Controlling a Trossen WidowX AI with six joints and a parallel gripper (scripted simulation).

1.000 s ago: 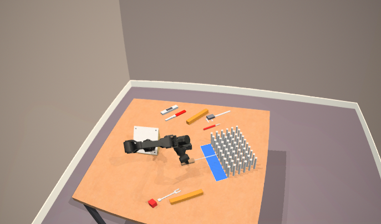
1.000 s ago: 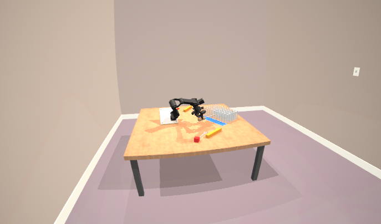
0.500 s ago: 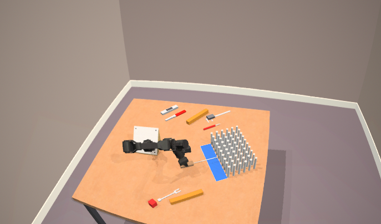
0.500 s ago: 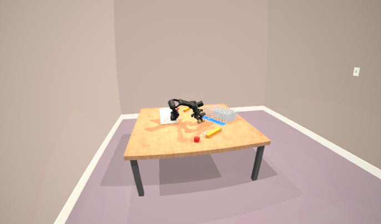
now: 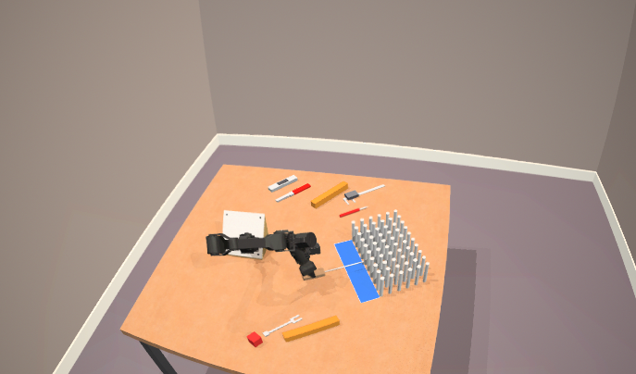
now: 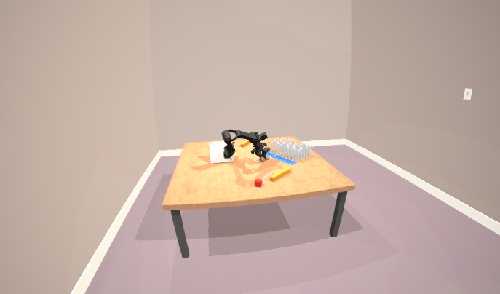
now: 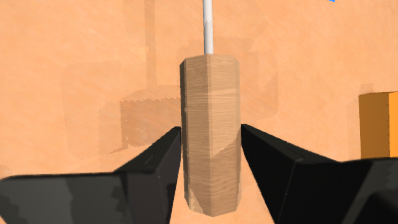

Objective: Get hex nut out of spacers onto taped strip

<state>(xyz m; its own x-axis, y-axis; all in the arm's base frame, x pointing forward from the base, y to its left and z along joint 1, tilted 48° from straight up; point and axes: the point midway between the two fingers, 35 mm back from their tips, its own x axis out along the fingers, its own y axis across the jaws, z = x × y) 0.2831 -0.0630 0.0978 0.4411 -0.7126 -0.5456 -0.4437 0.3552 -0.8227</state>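
Right now my gripper tip is 160 mm short of the blue taped strip, 80 mm to the right of it and 40 mm above it. From my gripper tip the other things lie so: fork tool 270 mm to the right, 70 mm behind, 30 mm below; then hex nut 310 mm ahead, 170 mm to the left, 30 mm below; then red cube 380 mm to the right, 150 mm behind, 20 mm below.
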